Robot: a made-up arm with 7 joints.
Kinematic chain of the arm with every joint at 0, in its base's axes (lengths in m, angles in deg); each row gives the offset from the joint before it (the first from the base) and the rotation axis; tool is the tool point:
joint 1: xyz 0 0 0.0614 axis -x
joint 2: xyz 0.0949 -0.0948 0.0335 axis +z
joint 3: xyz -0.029 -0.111 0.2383 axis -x
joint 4: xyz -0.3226 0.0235 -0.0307 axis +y
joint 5: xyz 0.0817 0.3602 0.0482 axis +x
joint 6: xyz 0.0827 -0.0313 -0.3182 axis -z
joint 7: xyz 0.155 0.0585 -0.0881 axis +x
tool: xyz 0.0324 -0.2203 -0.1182
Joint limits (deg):
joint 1: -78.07..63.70
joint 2: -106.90..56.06
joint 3: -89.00..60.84
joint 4: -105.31..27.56
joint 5: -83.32..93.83
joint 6: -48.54..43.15
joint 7: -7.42..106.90
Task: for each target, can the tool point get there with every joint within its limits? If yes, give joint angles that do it. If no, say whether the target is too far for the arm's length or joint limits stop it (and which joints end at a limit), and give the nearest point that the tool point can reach.
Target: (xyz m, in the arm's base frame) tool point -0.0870 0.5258 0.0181
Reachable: yes | joints -48.08 9.50 4.04 10.19 17.73 -10.15 51.41
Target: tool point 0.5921 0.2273 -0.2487
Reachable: yes | joints 11.70 -37.68 30.10 -39.07 53.34 13.94 56.70
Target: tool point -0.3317 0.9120 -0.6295
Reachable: no: joint limits stop it (at a limit: joint 1, joint 4, joint 5) | nearest point -0.3047 0.8685 -0.5721 | short by 0.077 m
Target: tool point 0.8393 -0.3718 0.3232
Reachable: yes | joints -28.46 -87.32 -31.75 -21.63 44.93 13.67 49.63
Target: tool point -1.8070 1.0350 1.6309
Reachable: no: too far | nearest point -0.6980 0.6815 1.0949 | short by 1.281 m
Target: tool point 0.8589 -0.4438 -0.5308
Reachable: no: joint limits stop it (at a limit: joint 1, joint 2, joint 3, joint 4) | nearest point 0.7877 -0.3548 -0.4767 | short by 0.126 m
